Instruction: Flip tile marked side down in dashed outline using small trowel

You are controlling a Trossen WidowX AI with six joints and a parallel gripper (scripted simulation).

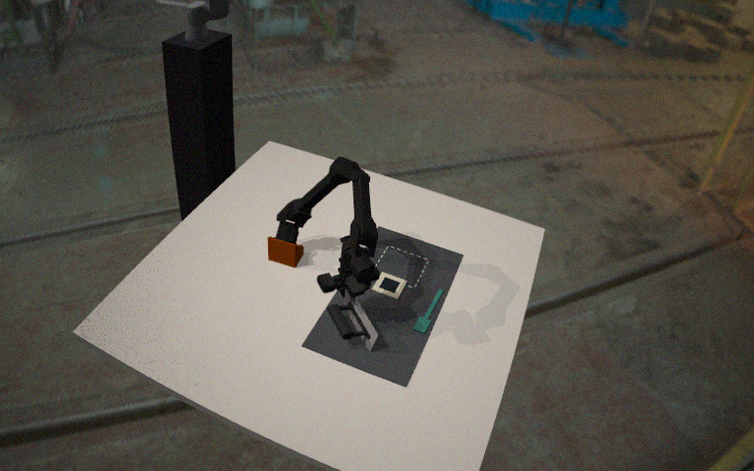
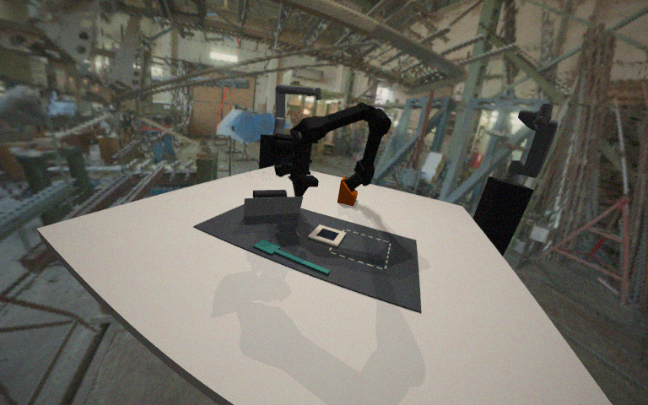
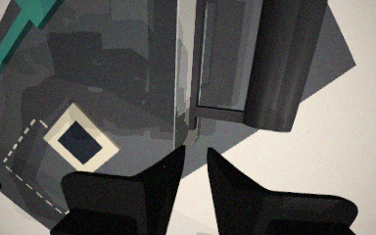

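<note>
My gripper tip is 30 mm short of the trowel, 60 mm to the left of it and 10 mm above it. Also, from my gripper tip: beige square tile 90 mm ahead, 160 mm to the left, 60 mm below; dark mat 110 mm ahead, 120 mm to the left, 80 mm below.
</note>
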